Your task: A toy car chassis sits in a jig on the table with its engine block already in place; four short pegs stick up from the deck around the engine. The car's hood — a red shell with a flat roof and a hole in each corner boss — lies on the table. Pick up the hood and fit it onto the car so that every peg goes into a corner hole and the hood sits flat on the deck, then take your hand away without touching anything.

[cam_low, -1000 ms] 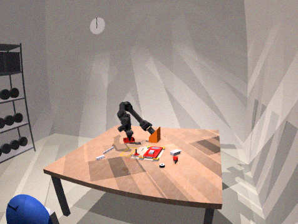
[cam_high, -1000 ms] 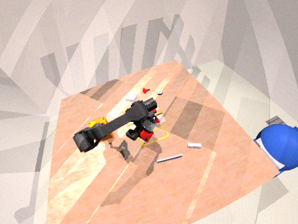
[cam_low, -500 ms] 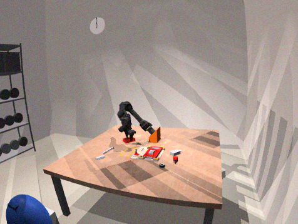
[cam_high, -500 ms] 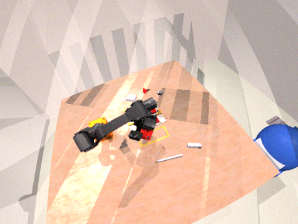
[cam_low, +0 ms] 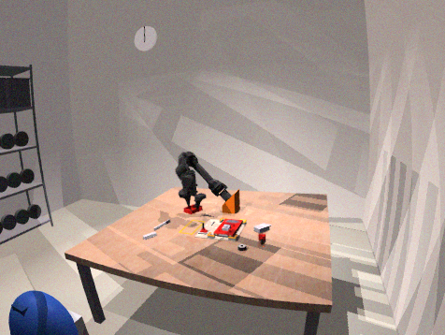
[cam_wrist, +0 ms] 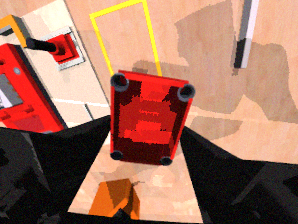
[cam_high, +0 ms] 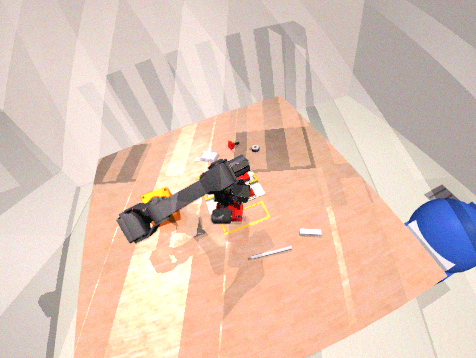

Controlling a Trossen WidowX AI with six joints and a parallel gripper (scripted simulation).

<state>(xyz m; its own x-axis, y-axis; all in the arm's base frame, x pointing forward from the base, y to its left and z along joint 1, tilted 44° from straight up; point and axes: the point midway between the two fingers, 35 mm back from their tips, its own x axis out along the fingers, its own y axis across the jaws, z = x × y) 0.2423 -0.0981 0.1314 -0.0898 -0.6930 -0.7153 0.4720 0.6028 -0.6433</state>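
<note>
Now: the red hood 10 mm below my gripper tip. The rest, counted from my gripper tip: grey rod 180 mm to the right, 90 mm below, 70 mm ahead.
</note>
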